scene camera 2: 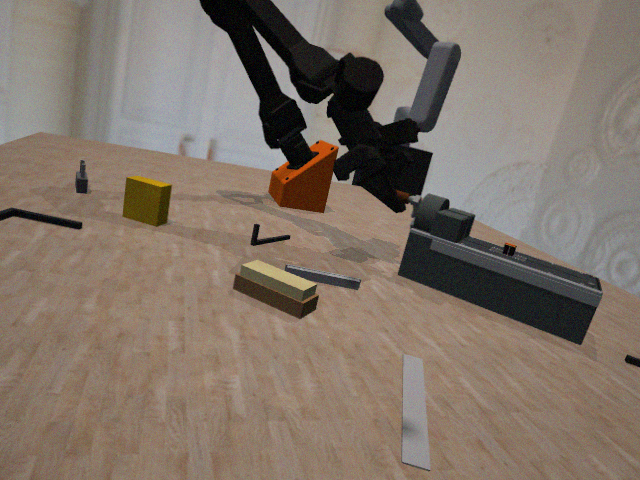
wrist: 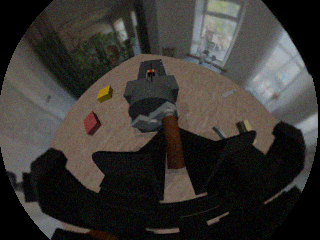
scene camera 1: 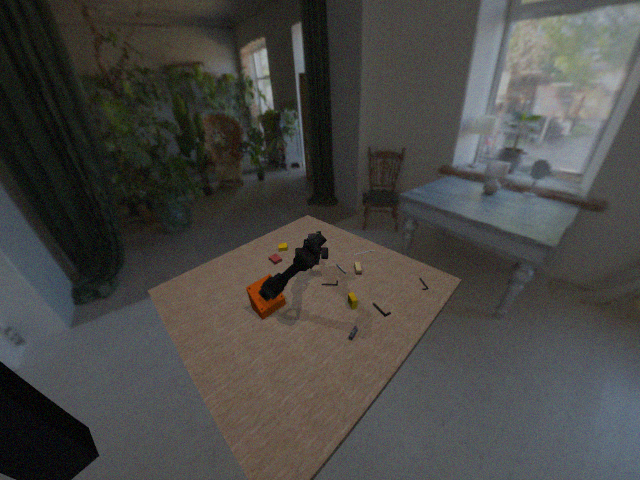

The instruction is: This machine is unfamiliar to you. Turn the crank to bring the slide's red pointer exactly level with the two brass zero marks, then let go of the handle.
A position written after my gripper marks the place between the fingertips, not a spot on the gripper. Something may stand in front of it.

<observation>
I see my gripper (scene camera 2: 401, 211), a yellow block (scene camera 2: 145, 200) and a tan-and-brown block (scene camera 2: 296, 296).
My gripper shows as well in the wrist view (wrist: 169, 130).
</observation>
